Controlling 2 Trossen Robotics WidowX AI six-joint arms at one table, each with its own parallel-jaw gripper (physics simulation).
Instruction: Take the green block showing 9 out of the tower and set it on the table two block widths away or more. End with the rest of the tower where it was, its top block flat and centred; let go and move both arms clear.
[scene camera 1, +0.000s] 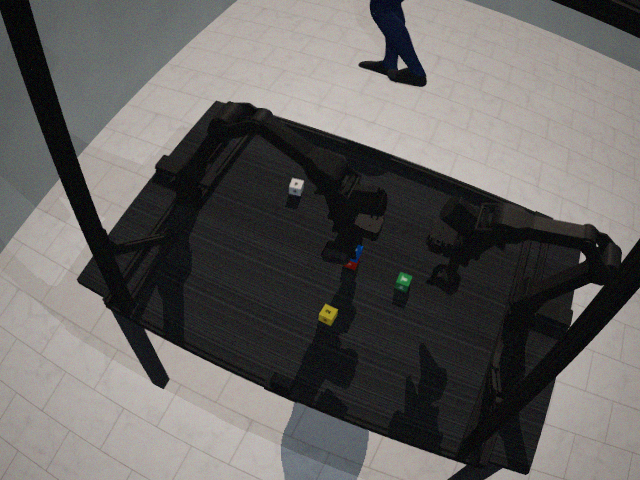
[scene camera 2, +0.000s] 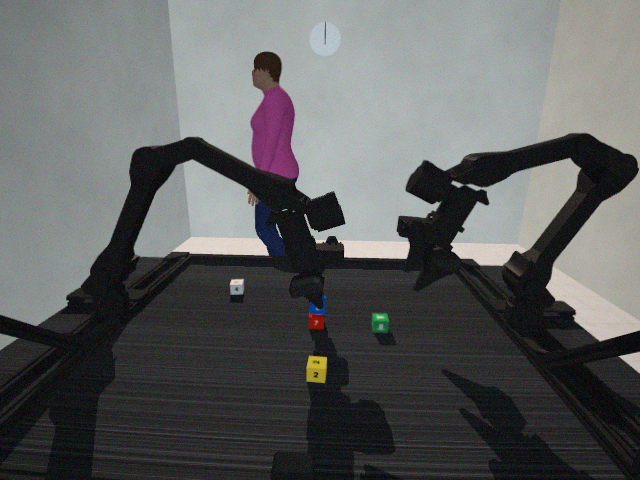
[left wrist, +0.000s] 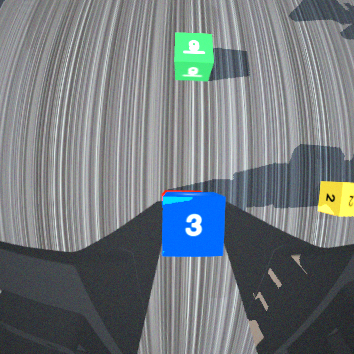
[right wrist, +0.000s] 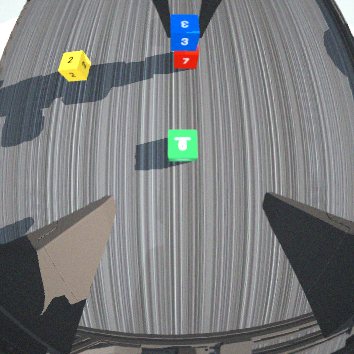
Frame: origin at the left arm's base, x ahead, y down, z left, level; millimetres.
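Seen in the pictures: left gripper, fingertip midpoint: (scene camera 1: 356, 253) (scene camera 2: 321, 304) (left wrist: 191, 208) (right wrist: 183, 35); right gripper, fingertip midpoint: (scene camera 1: 433, 267) (scene camera 2: 410, 280) (right wrist: 191, 201); left arm's base at its link origin: (scene camera 1: 188, 195) (scene camera 2: 112, 310); right arm's base at its link origin: (scene camera 1: 516, 323) (scene camera 2: 522, 323).
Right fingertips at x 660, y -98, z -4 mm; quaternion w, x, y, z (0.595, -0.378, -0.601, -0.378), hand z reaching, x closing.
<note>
Pixels of each thing's middle, then the offset from my right fingertips to it.
- green block at the middle of its body: (left wrist: 192, 57) (right wrist: 181, 146) (scene camera 2: 380, 322) (scene camera 1: 403, 282) dx -56, dy +102, dz -1 mm
- red block at the middle of its body: (right wrist: 185, 52) (scene camera 2: 316, 319) (scene camera 1: 351, 259) dx -194, dy +102, dz +6 mm
- blue block at the middle of its body: (left wrist: 191, 220) (right wrist: 183, 32) (scene camera 2: 318, 304) (scene camera 1: 353, 252) dx -191, dy +64, dz +3 mm
- yellow block at the middle of its body: (left wrist: 339, 197) (right wrist: 74, 65) (scene camera 2: 316, 369) (scene camera 1: 328, 314) dx -185, dy +102, dz -158 mm
- white block at the middle of its body: (scene camera 1: 296, 187) (scene camera 2: 237, 286) dx -413, dy +102, dz +156 mm
The green block (scene camera 1: 403, 282) (scene camera 2: 380, 323) (left wrist: 194, 56) (right wrist: 183, 145) showing 9 stands on the table, right of the red block in both scene views, more than two block widths off. The red block (scene camera 1: 351, 265) (scene camera 2: 316, 322) (right wrist: 186, 60) showing 7 stands on the table. The blue block (scene camera 1: 358, 252) (scene camera 2: 318, 307) (left wrist: 193, 225) (right wrist: 184, 41) showing 3 is level above it, resting on it or barely above; I cannot tell which. My left gripper (scene camera 1: 350, 252) (left wrist: 191, 208) is shut on the blue block. My right gripper (scene camera 2: 417, 279) (right wrist: 191, 201) is open and empty, above the table beyond the green block.
A yellow block (scene camera 1: 327, 314) (scene camera 2: 316, 369) (left wrist: 337, 198) (right wrist: 75, 66) stands nearer the front in scene camera 2. A white block (scene camera 1: 296, 187) (scene camera 2: 236, 287) stands at the back left. A person stands behind the table.
</note>
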